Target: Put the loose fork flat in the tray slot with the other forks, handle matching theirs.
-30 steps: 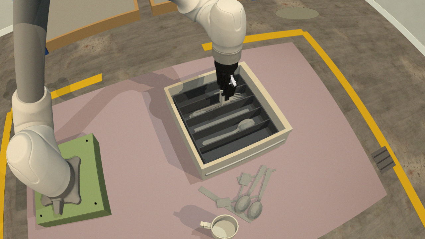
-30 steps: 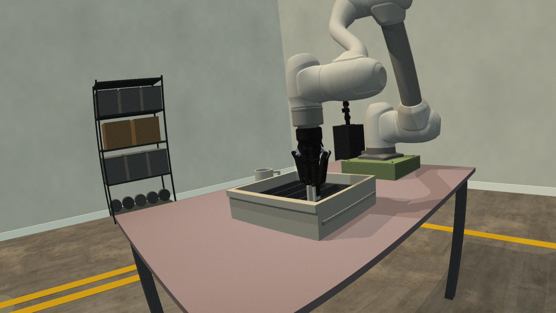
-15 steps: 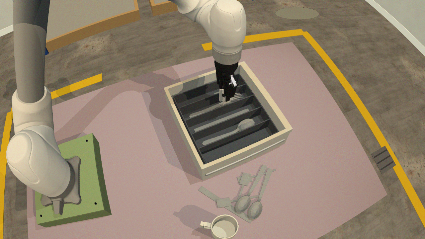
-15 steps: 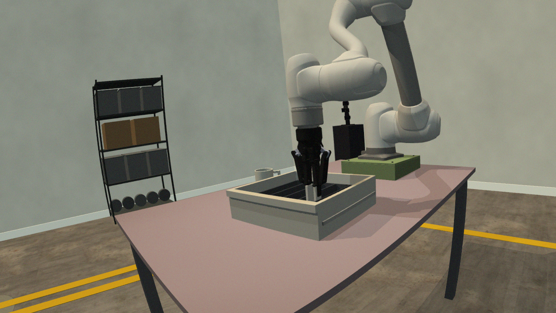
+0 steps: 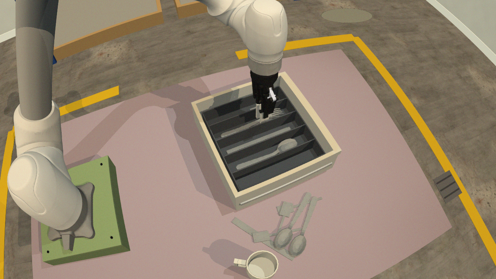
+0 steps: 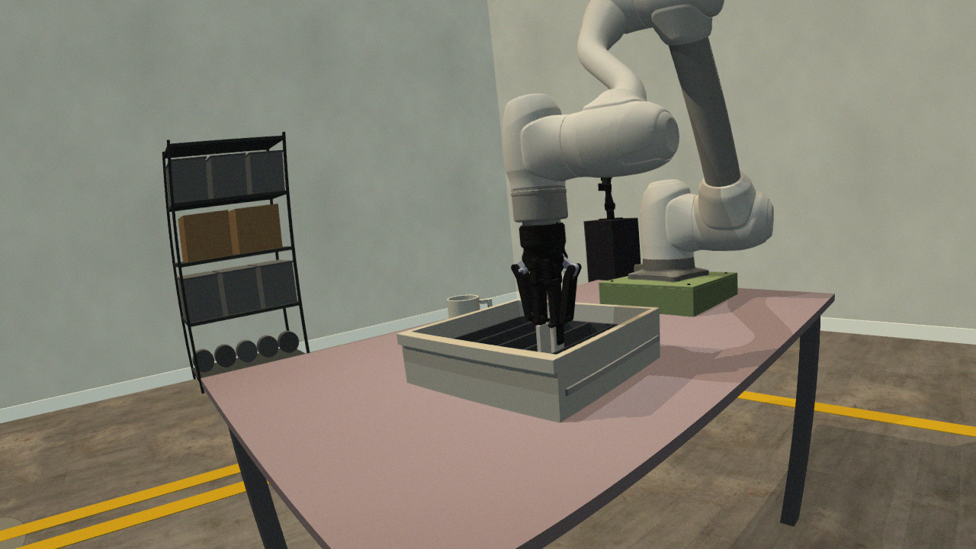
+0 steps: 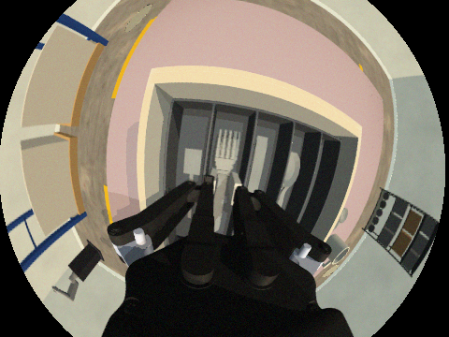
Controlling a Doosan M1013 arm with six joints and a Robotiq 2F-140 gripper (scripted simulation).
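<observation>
The tray is 70 mm to the right of my hand, 20 mm below it and 20 mm behind it. From my hand the other things lie so: mug 470 mm to the right, 100 mm behind, 30 mm below.
</observation>
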